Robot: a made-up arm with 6 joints.
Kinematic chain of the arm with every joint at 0, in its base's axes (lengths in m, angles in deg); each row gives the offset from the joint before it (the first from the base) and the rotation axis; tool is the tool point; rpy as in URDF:
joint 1: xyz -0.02 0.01 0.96 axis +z
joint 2: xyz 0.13 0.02 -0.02 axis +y
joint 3: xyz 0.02 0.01 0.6 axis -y
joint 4: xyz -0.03 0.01 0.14 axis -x
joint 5: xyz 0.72 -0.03 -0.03 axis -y
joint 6: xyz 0.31 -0.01 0 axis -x
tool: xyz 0 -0.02 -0.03 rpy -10.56 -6.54 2.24
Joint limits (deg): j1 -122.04..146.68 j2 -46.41..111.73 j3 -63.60..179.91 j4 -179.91..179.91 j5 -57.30..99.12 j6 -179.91..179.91
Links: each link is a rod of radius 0.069 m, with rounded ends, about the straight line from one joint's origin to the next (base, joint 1, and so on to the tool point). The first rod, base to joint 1, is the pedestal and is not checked.
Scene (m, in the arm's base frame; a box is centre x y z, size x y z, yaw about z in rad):
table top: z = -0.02
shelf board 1: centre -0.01 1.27 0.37 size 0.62 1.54 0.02 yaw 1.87
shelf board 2: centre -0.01 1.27 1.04 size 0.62 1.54 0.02 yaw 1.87
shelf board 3: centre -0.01 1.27 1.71 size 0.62 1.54 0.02 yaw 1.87
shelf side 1: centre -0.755 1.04 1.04 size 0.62 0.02 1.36 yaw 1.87
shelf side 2: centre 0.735 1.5 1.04 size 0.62 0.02 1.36 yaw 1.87
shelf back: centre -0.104 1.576 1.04 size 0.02 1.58 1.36 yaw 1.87
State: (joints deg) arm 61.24 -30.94 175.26 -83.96 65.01 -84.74
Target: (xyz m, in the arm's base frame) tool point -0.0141 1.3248 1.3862
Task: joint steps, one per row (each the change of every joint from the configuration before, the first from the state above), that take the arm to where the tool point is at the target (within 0.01 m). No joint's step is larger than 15 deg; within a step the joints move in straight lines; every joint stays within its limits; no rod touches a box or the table.
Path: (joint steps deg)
1: 3.35 14.18 0.46 0.30 3.41 -0.81
2: 3.36 14.17 0.47 0.30 3.41 -0.81
3: 3.35 14.18 0.47 0.29 3.41 -0.81
4: 3.36 14.17 0.46 0.30 3.41 -0.81
5: 3.35 14.18 0.46 0.30 3.42 -0.81
6: 3.36 14.17 0.47 0.30 3.41 -0.81
7: 3.35 14.18 0.47 0.30 3.41 -0.82
8: 3.36 14.17 0.46 0.29 3.41 -0.81
9: 3.35 14.18 0.47 0.30 3.41 -0.81
10: 3.36 14.17 0.46 0.30 3.41 -0.81
11: 1.17 -5.77 -14.40 -6.71 -2.47 1.95
12: 1.18 -5.78 -14.41 -6.71 -2.47 1.95
13: 1.18 -5.77 -14.40 -6.71 -2.46 1.95
14: 1.17 -5.78 -14.41 -6.71 -2.47 1.95

